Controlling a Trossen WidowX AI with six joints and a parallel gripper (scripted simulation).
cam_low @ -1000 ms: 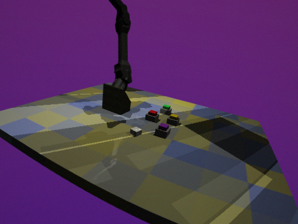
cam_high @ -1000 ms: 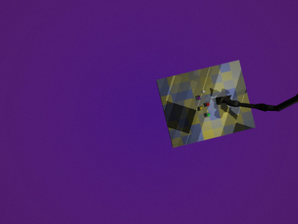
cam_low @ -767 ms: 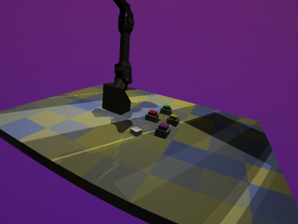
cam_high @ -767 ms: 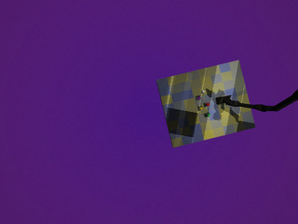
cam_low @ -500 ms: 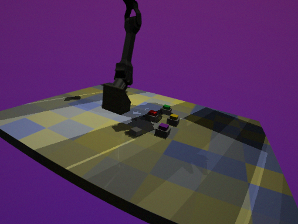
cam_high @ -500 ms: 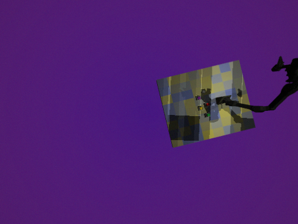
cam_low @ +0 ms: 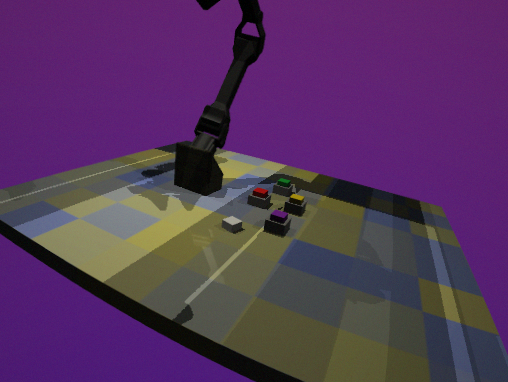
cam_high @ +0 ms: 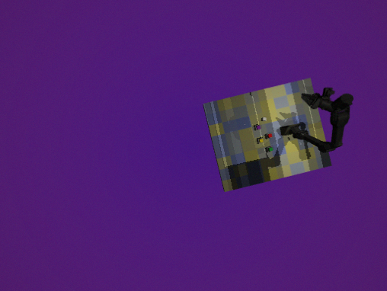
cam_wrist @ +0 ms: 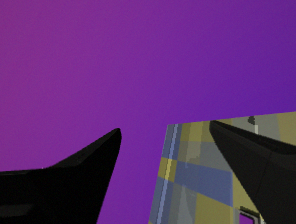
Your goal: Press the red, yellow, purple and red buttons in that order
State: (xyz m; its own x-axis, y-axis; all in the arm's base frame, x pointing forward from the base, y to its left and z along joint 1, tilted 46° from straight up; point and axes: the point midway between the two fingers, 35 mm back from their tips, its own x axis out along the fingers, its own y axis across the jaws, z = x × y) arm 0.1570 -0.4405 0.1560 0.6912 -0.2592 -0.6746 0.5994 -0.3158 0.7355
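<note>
Right now the red button is 46 cm below my gripper tip and 23 cm to the left of it. Round my gripper tip: yellow button (46 cm below, 26 cm to the left, 9 cm ahead); purple button (46 cm below, 13 cm to the left, 9 cm ahead); small white block (49 cm below, 6 cm to the left, 1 cm ahead).
</note>
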